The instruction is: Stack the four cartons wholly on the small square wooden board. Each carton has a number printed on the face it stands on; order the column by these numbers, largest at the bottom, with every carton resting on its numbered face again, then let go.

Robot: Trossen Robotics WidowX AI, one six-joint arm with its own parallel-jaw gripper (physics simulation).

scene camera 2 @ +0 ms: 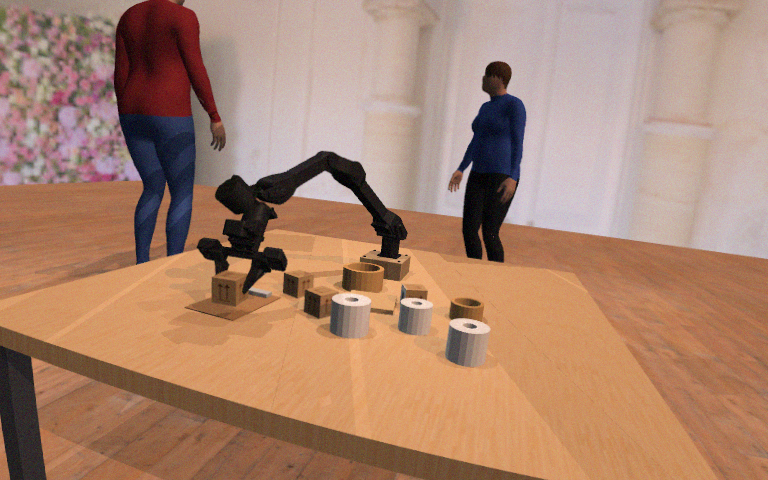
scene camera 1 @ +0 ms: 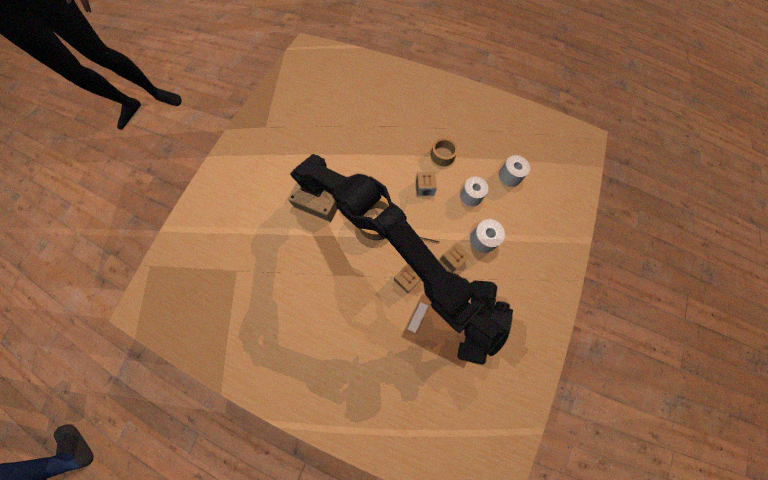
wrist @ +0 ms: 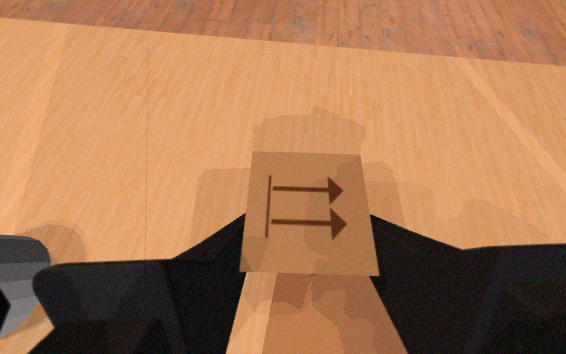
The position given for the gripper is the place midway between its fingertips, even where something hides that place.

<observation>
The table carries a dark wooden board [scene camera 1: 426, 328]. Also in view: the gripper [scene camera 2: 230, 290].
The dark wooden board also shows in scene camera 2 [scene camera 2: 257, 298] and in the wrist view [wrist: 304, 306]. The gripper shows as well in scene camera 1 [scene camera 1: 490, 326] and in the wrist view [wrist: 300, 216].
</observation>
